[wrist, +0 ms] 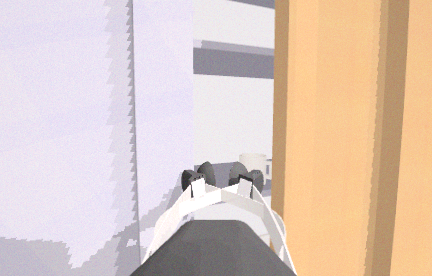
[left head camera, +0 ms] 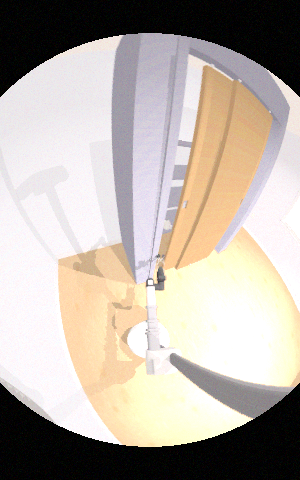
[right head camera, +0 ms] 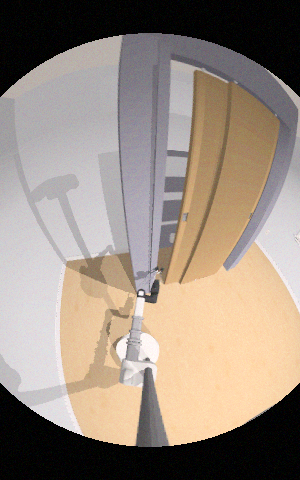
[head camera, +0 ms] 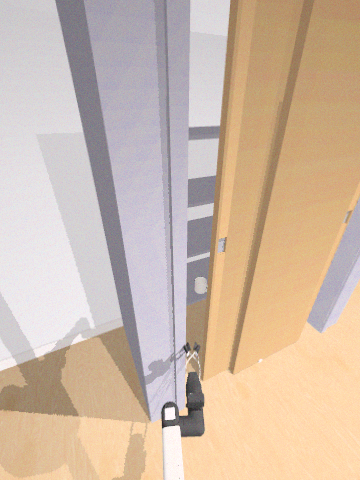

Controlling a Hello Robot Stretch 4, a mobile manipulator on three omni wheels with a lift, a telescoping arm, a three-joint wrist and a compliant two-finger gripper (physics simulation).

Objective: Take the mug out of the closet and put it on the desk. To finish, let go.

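Frame: origin at the robot's base, x ahead, y left, z up, level; millimetres.
Where they show: gripper, fingertip midpoint: [wrist: 222, 176] [left head camera: 160, 253] [right head camera: 159, 266] [head camera: 191, 342].
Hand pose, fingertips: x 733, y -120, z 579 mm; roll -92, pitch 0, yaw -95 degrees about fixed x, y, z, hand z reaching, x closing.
Observation:
After its pixels a point has its place.
The white mug [head camera: 200, 285] {x 1186, y -252, z 509 mm} [left head camera: 167, 224] {x 1193, y -267, z 504 mm} [right head camera: 172, 237] {x 1194, y -258, z 506 mm} [wrist: 252, 161] {x 1186, y -252, z 505 mm} stands upright on a low grey closet shelf, behind the narrow opening. In the wrist view its handle points right, toward the door edge, and a fingertip overlaps its lower left part. My gripper [head camera: 192, 348] {x 733, y -120, z 579 mm} [left head camera: 160, 258] {x 733, y -120, z 579 mm} [right head camera: 158, 270] {x 733, y -120, z 579 mm} [wrist: 222, 176] {x 733, y -120, z 579 mm} is partly open, with a small gap between the fingertips and nothing in it. It is at the opening, in front of the mug and apart from it, with its fingers pointing into the closet. The desk does not show in these views.
A lilac door post [head camera: 140, 200] {x 694, y 46, z 1301 mm} [wrist: 162, 100] {x 716, y -65, z 653 mm} stands close on the gripper's left. The wooden sliding door [head camera: 280, 200] {x 893, y -490, z 1200 mm} [wrist: 330, 125] {x 883, y -313, z 622 mm} stands close on its right, with its edge near the mug. More grey shelves [head camera: 201, 190] {x 1306, y -254, z 1117 mm} [wrist: 232, 62] {x 1259, y -203, z 793 mm} are above the mug.

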